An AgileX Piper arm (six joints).
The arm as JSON. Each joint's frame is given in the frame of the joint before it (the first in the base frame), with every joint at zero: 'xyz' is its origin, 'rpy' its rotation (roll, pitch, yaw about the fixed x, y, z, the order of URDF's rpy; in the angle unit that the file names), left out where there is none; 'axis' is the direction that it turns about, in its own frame. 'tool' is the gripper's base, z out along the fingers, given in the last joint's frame.
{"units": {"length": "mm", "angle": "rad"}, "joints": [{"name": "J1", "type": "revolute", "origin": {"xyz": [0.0, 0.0, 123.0]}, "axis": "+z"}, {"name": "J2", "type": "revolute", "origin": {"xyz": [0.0, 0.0, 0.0], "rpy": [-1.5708, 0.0, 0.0]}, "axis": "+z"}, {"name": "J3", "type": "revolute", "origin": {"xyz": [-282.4, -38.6, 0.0]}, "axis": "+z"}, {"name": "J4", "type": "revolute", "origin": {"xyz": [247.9, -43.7, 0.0], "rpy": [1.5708, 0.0, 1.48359]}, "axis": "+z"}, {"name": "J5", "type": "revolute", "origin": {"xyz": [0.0, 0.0, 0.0], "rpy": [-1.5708, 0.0, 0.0]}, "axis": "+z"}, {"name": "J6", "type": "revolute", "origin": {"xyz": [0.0, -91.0, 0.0], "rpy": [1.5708, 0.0, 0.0]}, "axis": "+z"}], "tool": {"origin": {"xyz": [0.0, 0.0, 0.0]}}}
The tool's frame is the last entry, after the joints.
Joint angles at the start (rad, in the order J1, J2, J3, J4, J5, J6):
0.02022, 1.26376, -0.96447, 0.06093, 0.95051, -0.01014
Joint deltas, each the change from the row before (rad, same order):
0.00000, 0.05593, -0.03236, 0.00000, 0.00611, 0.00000
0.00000, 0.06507, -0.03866, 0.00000, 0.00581, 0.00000
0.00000, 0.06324, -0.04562, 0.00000, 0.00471, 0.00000
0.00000, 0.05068, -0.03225, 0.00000, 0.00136, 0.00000
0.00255, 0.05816, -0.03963, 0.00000, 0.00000, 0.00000
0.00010, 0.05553, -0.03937, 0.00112, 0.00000, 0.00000
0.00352, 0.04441, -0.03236, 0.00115, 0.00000, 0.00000
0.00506, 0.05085, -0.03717, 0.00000, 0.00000, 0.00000
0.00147, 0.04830, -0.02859, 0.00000, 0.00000, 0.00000
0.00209, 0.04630, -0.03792, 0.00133, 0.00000, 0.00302
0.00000, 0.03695, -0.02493, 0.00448, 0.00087, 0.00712
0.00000, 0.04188, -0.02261, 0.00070, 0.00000, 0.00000
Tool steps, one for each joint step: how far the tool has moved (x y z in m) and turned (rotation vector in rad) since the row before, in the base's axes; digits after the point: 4 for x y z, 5 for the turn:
0.0125, 0.0003, -0.0046, -0.00052, 0.02966, 0.00036
0.0147, 0.0003, -0.0061, -0.00056, 0.03220, 0.00034
0.0153, 0.0003, -0.0047, -0.00037, 0.02232, 0.00028
0.0118, 0.0002, -0.0057, -0.00038, 0.01978, 0.00008
0.0138, 0.0011, -0.0066, -0.00040, 0.01853, 0.00255
0.0133, 0.0004, -0.0067, 0.00069, 0.01618, -0.00026
0.0105, 0.0015, -0.0057, 0.00079, 0.01207, 0.00314
0.0119, 0.0020, -0.0072, -0.00040, 0.01367, 0.00506
0.0100, 0.0008, -0.0092, -0.00063, 0.01970, 0.00147
0.0110, 0.0012, -0.0066, 0.00160, 0.00860, -0.00135
0.0077, 0.0006, -0.0071, 0.00518, 0.01347, -0.00861
0.0076, 0.0003, -0.0099, -0.00003, 0.01928, -0.00028

